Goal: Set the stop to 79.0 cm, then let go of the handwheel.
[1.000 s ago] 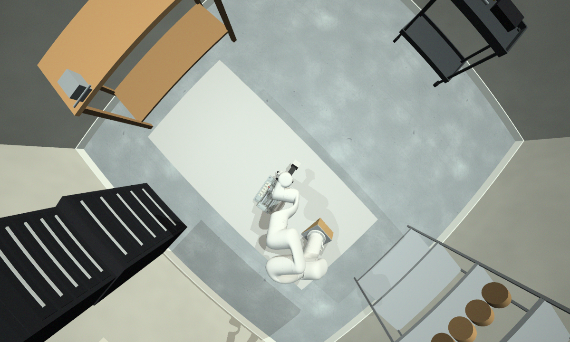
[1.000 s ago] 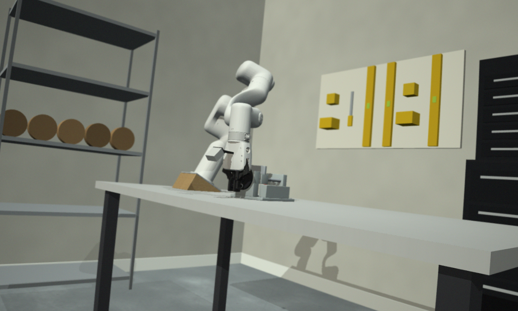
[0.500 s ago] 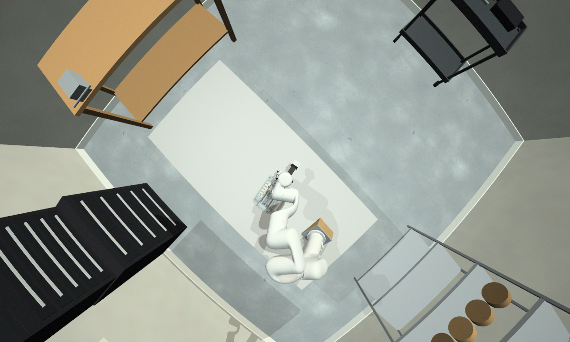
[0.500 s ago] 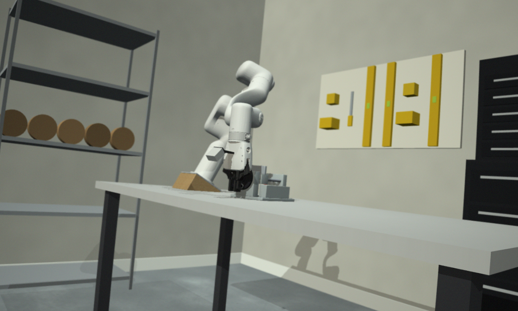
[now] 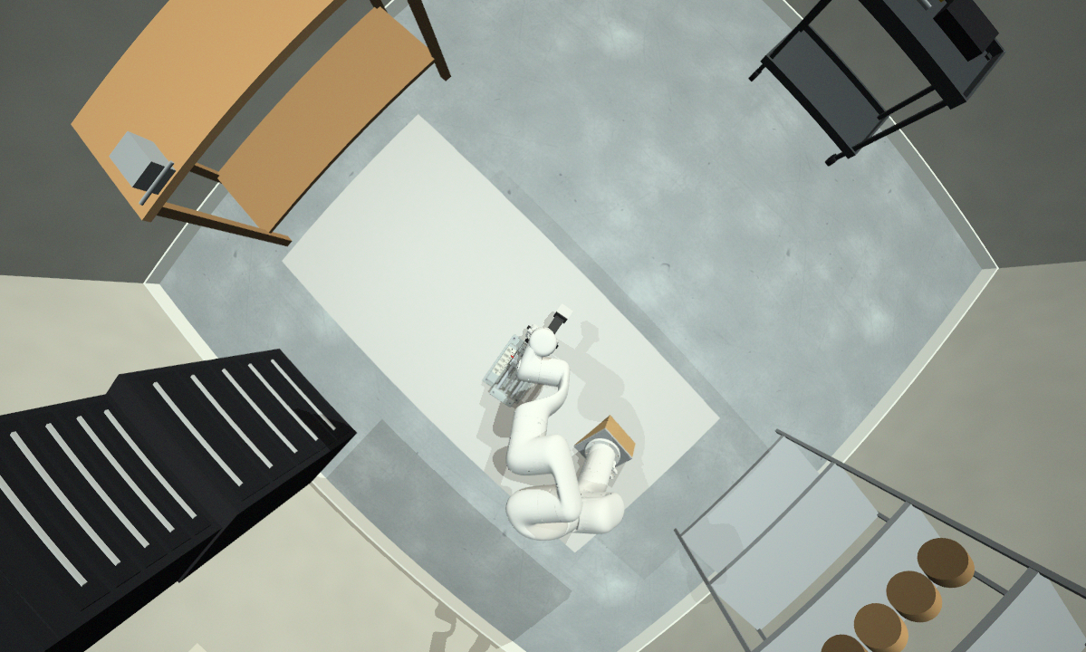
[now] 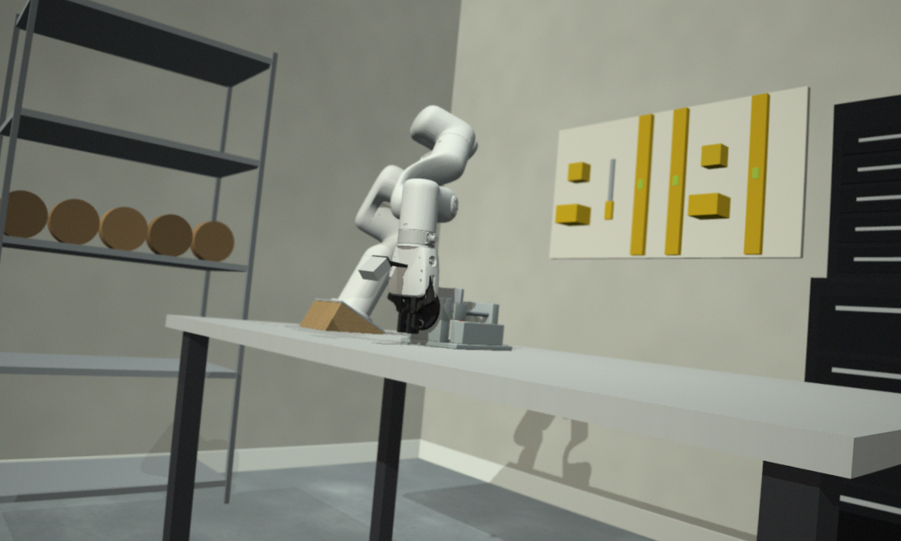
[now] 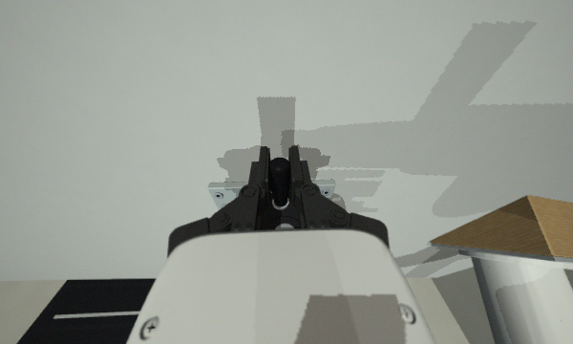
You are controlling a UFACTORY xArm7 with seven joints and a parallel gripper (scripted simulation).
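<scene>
Now: hand 20 mm to the right of the black handwheel, 10 mm below it and 10 mm past it.
</scene>
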